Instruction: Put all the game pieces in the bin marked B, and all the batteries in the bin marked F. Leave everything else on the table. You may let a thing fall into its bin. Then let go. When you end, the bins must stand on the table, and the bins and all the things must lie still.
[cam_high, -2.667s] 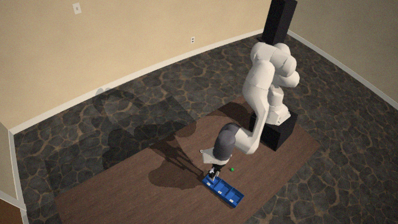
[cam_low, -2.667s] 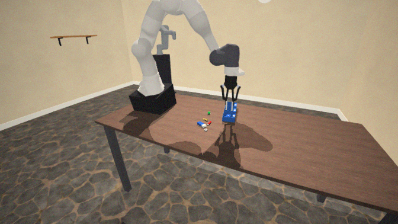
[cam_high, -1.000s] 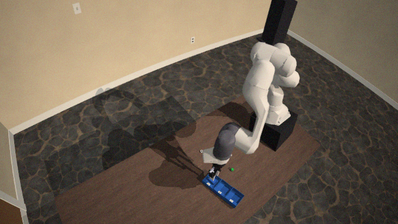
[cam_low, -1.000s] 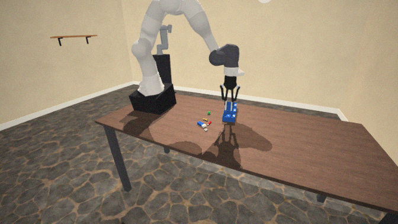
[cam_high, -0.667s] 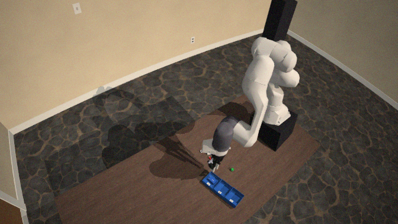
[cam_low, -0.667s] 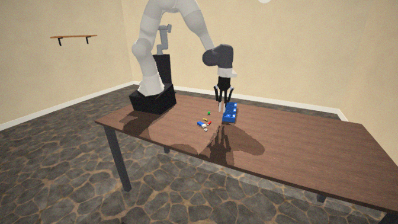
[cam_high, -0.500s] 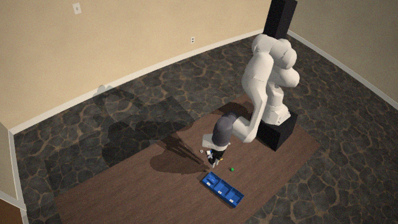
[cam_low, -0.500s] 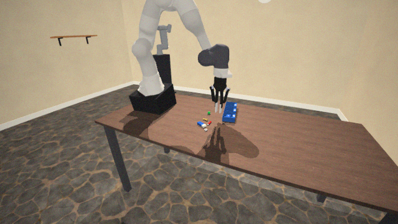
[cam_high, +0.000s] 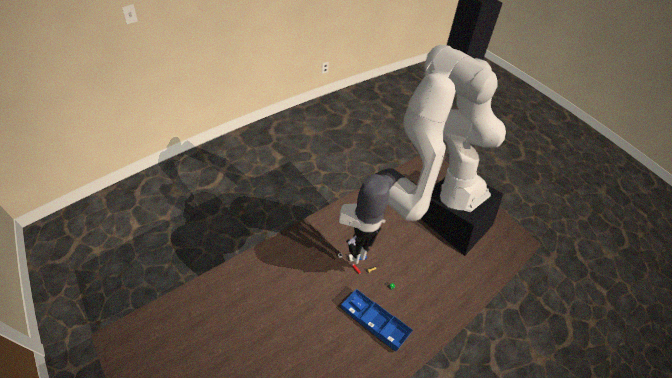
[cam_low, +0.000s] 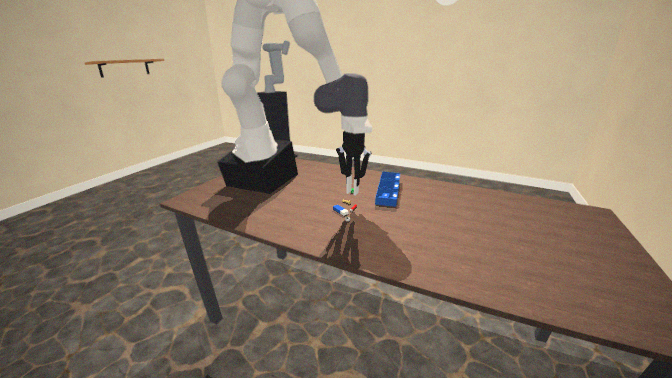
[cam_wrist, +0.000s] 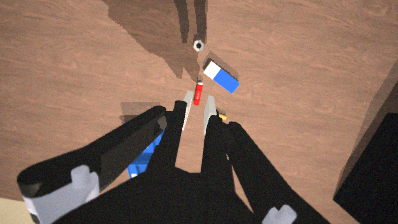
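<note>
Now: the red battery 100 mm below my hand and 10 mm to the left of it. Also, from my hand: blue-and-white block (100 mm below, 40 mm to the right, 20 mm behind); yellow piece (100 mm below, 50 mm behind, 30 mm to the left); nut (100 mm below, 70 mm to the right, 30 mm ahead).
</note>
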